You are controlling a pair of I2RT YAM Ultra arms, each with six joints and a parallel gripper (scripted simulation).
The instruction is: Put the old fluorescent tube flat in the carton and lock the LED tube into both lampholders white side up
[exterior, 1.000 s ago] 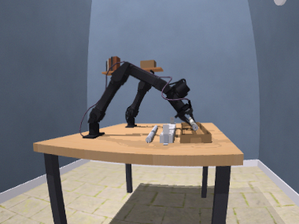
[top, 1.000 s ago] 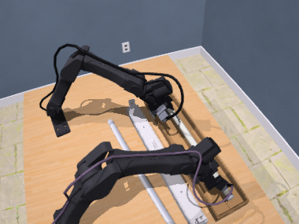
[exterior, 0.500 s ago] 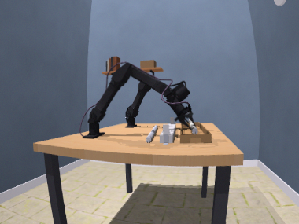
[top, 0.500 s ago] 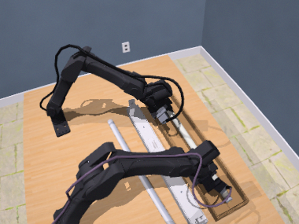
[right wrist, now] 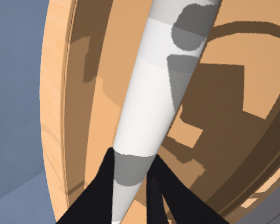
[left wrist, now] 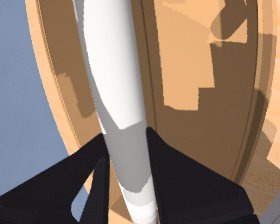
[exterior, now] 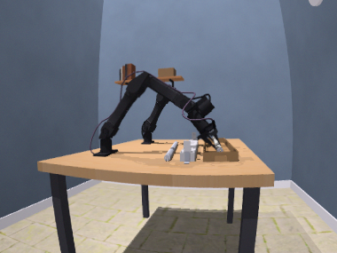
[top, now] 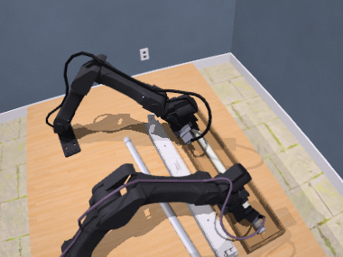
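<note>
Right now the LED tube is 250 mm behind my right hand, 120 mm to the left of it and 30 mm below it. Round my right hand: old fluorescent tube (20 mm behind, 170 mm to the left); lampholder (110 mm behind, 160 mm to the right, 20 mm above); brown carton (20 mm behind, 170 mm to the left, 20 mm below).
</note>
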